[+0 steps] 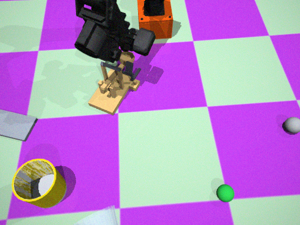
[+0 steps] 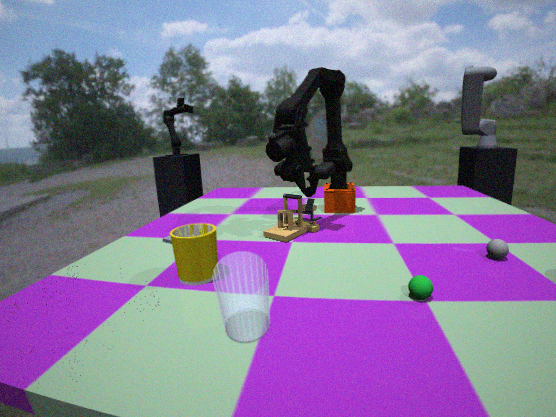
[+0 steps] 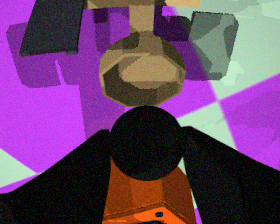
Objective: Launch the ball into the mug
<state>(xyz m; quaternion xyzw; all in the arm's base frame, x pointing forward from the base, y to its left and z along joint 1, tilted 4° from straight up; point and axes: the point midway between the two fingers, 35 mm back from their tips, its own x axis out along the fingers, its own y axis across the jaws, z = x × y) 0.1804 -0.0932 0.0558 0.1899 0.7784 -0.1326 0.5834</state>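
The black ball is 1 cm above my gripper tip. From my gripper tip the other things lie so: yellow mug (37 cm ahead, 19 cm to the right, 7 cm below); grey slab (32 cm to the right, 19 cm ahead, 9 cm below); wooden catapult (6 cm ahead, 4 cm below, 1 cm to the right).
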